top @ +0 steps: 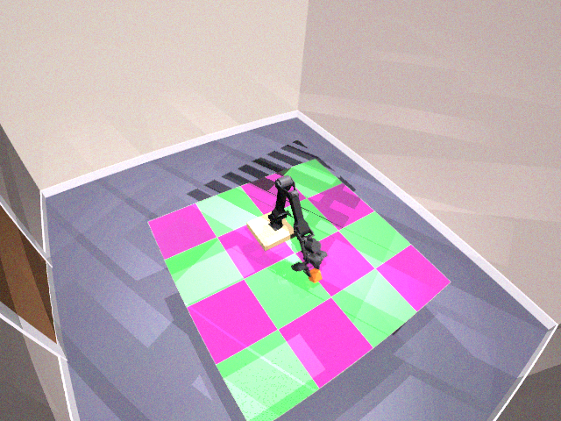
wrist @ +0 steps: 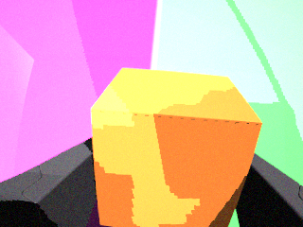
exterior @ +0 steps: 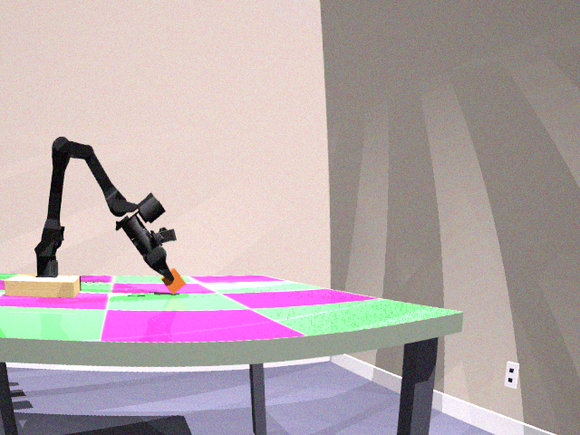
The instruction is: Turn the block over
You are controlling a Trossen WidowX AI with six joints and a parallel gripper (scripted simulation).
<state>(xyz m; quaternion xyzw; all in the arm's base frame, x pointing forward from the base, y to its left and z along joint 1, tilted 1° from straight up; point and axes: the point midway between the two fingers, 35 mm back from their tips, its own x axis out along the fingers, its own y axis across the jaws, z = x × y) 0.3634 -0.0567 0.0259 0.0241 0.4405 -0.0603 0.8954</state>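
Right now my gripper tip is 10 mm past the block and 10 mm above it.
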